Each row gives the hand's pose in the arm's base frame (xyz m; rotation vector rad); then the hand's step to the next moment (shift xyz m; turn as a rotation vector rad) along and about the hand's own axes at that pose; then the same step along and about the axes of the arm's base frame.
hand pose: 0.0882 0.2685 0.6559 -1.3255 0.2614 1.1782
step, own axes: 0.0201 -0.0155 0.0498 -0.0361 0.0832 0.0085
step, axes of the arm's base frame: -0.0015 0.0550 0.0099 -0.0843 -0.0274 -0.0211
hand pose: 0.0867 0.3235 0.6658 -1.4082 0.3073 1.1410
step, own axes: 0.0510 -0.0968 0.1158 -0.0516 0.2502 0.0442
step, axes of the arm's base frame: 0.0470 0.1452 0.0457 -0.2344 -0.0414 -0.1028
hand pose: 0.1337 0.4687 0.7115 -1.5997 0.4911 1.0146
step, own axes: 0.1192 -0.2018 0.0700 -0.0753 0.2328 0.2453
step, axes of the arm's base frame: 0.1941 0.1476 0.0190 -0.3046 0.1473 -0.0748
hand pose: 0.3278 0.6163 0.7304 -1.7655 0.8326 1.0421
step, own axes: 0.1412 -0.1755 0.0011 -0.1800 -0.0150 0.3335
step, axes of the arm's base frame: 0.2093 0.0519 -0.0652 -0.1624 0.3317 0.0863
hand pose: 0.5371 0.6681 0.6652 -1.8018 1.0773 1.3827
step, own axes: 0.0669 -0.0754 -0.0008 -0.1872 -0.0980 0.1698
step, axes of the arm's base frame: 0.0747 0.0197 -0.0648 -0.0148 0.2342 0.1357
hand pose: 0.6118 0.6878 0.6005 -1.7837 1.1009 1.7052
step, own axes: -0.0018 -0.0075 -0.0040 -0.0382 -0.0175 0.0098
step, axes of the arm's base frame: 0.0085 0.0018 0.0008 0.0104 0.0272 0.0318
